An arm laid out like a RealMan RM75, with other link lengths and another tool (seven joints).
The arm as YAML. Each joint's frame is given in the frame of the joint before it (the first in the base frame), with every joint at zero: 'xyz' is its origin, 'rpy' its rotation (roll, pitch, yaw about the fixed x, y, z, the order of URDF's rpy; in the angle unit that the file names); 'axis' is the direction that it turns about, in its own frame. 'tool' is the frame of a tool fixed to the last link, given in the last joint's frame.
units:
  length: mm
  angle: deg
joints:
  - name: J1
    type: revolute
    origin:
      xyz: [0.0, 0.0, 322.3]
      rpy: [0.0, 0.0, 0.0]
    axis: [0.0, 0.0, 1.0]
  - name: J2
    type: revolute
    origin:
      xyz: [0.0, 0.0, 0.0]
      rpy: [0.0, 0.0, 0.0]
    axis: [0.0, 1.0, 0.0]
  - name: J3
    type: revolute
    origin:
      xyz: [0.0, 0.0, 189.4]
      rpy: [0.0, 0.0, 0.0]
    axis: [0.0, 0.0, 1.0]
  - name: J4
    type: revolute
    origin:
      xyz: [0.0, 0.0, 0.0]
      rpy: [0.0, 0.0, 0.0]
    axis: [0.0, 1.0, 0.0]
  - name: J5
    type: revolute
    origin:
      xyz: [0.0, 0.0, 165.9]
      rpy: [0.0, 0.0, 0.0]
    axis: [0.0, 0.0, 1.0]
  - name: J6
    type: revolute
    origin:
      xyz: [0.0, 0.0, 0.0]
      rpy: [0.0, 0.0, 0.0]
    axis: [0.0, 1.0, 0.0]
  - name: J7
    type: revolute
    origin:
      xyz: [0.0, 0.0, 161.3]
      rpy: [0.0, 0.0, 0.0]
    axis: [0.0, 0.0, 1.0]
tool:
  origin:
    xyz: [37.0, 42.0, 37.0]
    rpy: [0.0, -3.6, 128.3]
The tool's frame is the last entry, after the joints.
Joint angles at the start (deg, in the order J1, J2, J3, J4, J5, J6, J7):
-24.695, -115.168, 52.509, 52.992, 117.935, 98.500, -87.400
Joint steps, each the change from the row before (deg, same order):
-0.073, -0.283, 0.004, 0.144, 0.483, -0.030, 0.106
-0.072, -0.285, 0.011, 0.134, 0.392, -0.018, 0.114
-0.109, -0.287, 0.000, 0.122, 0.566, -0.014, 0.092
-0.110, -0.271, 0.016, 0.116, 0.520, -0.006, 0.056
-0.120, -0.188, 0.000, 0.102, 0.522, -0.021, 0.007
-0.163, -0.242, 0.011, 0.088, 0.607, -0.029, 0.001
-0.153, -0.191, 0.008, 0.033, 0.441, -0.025, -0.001
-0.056, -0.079, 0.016, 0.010, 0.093, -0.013, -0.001
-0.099, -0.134, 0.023, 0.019, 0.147, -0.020, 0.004
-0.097, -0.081, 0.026, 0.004, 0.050, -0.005, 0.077
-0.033, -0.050, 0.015, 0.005, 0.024, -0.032, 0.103
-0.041, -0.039, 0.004, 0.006, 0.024, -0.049, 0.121
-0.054, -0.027, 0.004, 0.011, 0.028, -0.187, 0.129
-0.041, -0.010, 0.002, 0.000, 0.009, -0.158, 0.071
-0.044, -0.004, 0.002, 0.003, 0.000, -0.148, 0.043
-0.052, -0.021, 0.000, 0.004, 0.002, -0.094, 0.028
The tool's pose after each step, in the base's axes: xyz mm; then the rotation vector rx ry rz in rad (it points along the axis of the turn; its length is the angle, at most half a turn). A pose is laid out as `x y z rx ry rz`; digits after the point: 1 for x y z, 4 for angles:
-133.0 218.5 86.4 -1.6630 2.2947 0.0253
-132.8 217.9 84.9 -1.6614 2.3010 0.0235
-132.9 217.1 83.1 -1.6618 2.3093 0.0223
-132.9 216.4 81.5 -1.6625 2.3169 0.0206
-133.2 216.0 80.2 -1.6644 2.3243 0.0210
-133.4 215.5 78.6 -1.6667 2.3327 0.0204
-133.3 215.2 77.3 -1.6681 2.3388 0.0192
-133.1 215.1 76.9 -1.6678 2.3404 0.0180
-132.7 214.9 76.2 -1.6669 2.3430 0.0161
-132.2 214.9 75.7 -1.6636 2.3458 0.0143
-132.0 214.8 75.5 -1.6609 2.3478 0.0141
-131.9 214.9 75.2 -1.6576 2.3499 0.0147
-131.9 215.4 75.0 -1.6537 2.3519 0.0191
-132.0 215.9 74.8 -1.6514 2.3529 0.0228
-132.0 216.5 74.7 -1.6494 2.3534 0.0263
-131.8 216.9 74.5 -1.6476 2.3540 0.0281

